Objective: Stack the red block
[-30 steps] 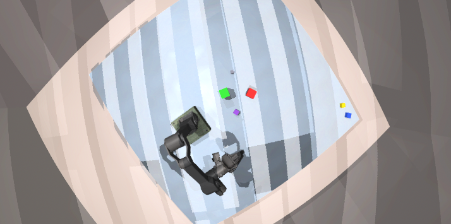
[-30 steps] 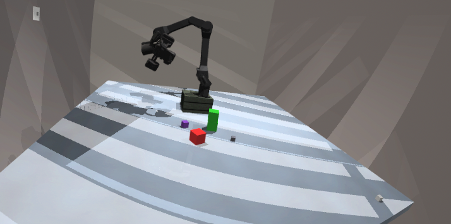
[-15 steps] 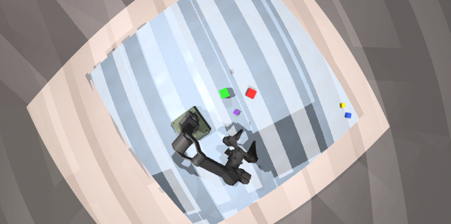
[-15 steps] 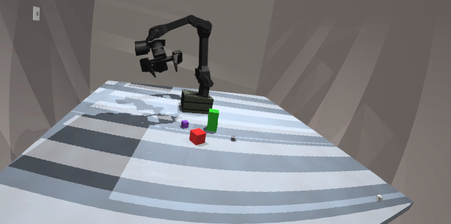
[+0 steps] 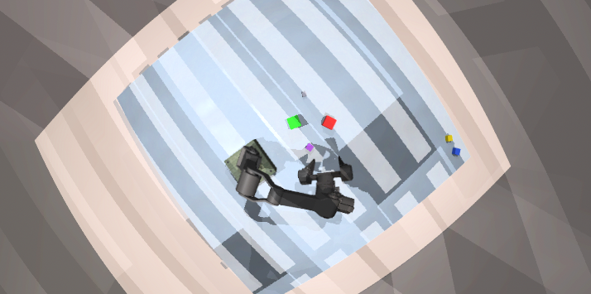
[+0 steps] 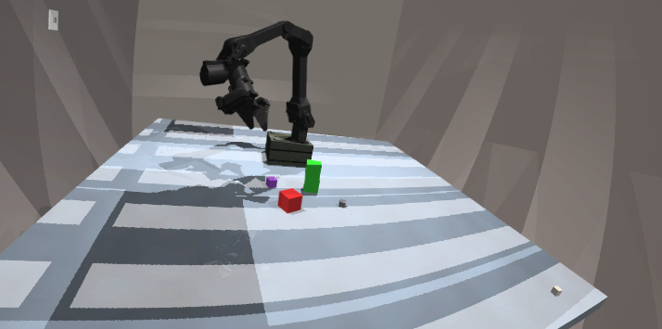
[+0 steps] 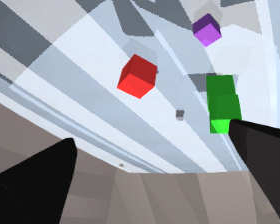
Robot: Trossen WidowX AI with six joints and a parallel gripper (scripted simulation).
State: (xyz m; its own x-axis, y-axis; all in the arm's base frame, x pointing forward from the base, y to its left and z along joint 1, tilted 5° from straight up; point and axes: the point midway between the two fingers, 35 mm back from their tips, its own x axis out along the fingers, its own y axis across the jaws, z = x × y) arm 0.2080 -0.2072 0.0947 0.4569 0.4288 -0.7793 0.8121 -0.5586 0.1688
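My gripper tip is 11 cm short of the red block, 8 cm to the right of it and 16 cm above it. Round my gripper tip: yellow cube (51 cm ahead, 37 cm to the right, 16 cm below); then grey cube (11 cm ahead, 24 cm to the left, 17 cm below); then purple cube (2 cm behind, 6 cm to the left, 17 cm below).
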